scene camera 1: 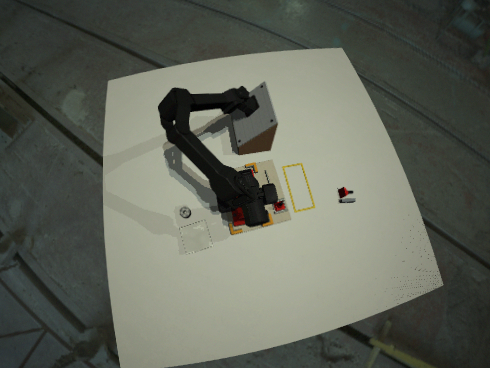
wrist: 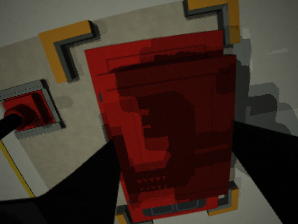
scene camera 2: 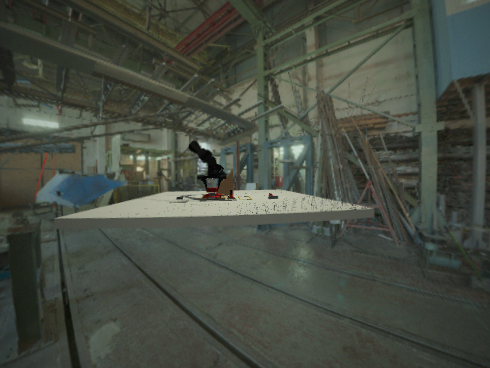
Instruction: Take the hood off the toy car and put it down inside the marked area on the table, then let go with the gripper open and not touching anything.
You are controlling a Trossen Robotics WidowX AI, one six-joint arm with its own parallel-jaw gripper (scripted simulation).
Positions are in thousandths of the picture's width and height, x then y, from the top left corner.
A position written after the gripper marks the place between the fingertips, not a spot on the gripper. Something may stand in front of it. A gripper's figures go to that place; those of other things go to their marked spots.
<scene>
The gripper (wrist: 576,605) is 11 cm from the lens. A red toy car (wrist: 337,270): 14 cm from the lens.
</scene>
